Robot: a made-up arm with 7 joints.
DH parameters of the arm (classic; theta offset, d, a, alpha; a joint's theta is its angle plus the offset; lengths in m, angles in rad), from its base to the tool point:
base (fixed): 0 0 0 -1.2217
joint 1: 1.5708 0 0 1.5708
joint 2: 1.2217 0 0 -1.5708
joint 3: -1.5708 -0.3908 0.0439 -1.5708
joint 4: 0 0 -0.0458 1.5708
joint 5: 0 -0.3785 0 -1.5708
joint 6: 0 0 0 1.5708
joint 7: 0 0 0 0
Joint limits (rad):
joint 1: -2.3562..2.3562
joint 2: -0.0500..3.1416
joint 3: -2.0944..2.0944
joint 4: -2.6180..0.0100
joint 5: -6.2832..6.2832
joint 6: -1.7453..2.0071
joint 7: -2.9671..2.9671
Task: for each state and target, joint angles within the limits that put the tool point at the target. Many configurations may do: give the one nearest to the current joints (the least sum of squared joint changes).
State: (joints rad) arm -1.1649 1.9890 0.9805 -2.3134 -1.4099 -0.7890 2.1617
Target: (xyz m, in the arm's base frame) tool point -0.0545 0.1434 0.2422
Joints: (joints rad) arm -1.0138 1.2627 1.1052 -2.6161 -1.4099 -0.7890 2.1617
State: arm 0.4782 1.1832 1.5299 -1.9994 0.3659 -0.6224 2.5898
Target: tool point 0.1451 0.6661 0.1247
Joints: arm 0.3639 1.3306 1.0814 -1.1581 0.3659 -0.6224 2.5898
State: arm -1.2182 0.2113 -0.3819 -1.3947 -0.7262 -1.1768 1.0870
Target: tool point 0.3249 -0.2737 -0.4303
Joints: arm -0.3846 0.2924 -1.1192 -1.5825 -0.7262 -1.1768 1.0870
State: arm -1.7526 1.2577 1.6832 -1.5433 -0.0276 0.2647 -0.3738
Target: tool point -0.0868 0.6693 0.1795
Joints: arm -1.7428 1.5095 1.6927 -1.1267 -0.0276 0.2647 -0.3738
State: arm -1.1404 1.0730 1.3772 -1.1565 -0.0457 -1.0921 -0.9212
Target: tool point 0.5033 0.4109 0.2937
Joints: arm -1.4878 0.6856 1.0347 -1.0347 -0.0457 -1.0921 -0.9212
